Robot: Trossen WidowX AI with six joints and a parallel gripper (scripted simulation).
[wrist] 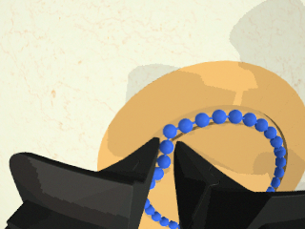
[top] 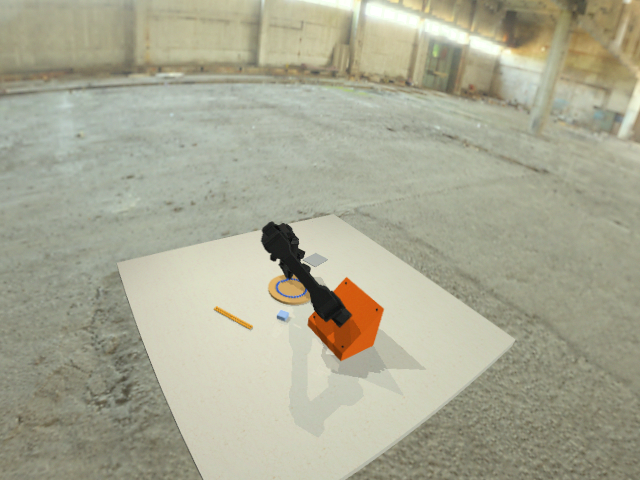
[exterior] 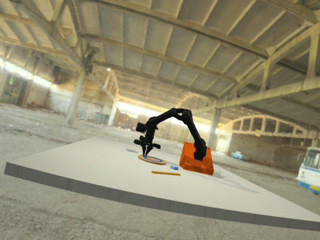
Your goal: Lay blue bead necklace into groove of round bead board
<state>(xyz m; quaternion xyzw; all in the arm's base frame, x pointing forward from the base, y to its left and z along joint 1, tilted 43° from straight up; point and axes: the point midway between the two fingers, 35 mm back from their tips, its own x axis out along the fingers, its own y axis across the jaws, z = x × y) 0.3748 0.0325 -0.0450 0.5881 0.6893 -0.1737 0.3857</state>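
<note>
The round tan bead board lies 6 cm behind my gripper tip, 2 cm to the left of it and 1 cm below it. The rest, counted from my gripper tip: flat grey tile (21 cm to the right, 10 cm ahead, 1 cm below); then small light-blue block (19 cm behind, 14 cm to the left, 1 cm below).
</note>
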